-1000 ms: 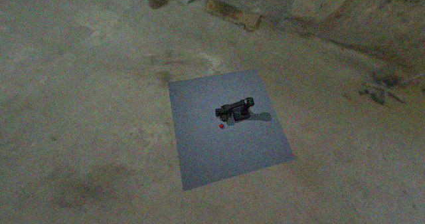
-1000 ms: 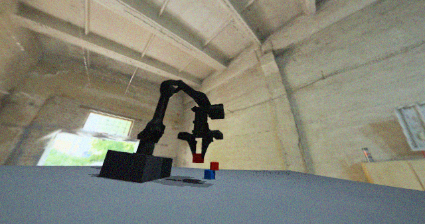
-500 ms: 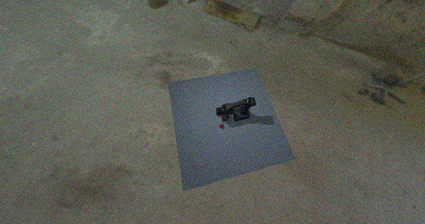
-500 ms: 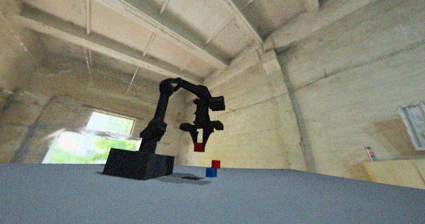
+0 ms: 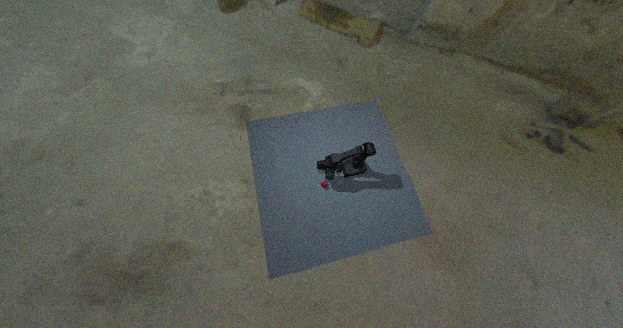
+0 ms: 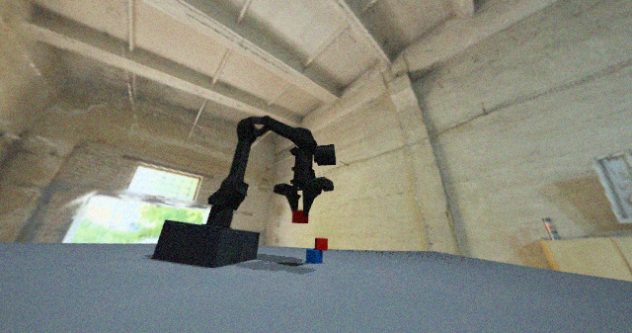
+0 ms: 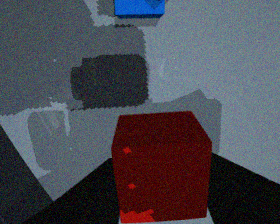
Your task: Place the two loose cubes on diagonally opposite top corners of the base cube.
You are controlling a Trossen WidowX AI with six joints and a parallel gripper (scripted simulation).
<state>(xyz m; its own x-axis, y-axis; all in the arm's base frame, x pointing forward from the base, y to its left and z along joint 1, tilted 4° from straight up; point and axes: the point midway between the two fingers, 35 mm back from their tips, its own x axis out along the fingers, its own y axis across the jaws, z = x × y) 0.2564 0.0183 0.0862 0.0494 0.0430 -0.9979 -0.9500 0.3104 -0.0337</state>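
Right now my gripper tip is 100 mm above the blue cube, 80 mm to the right of it and 20 mm short of it.
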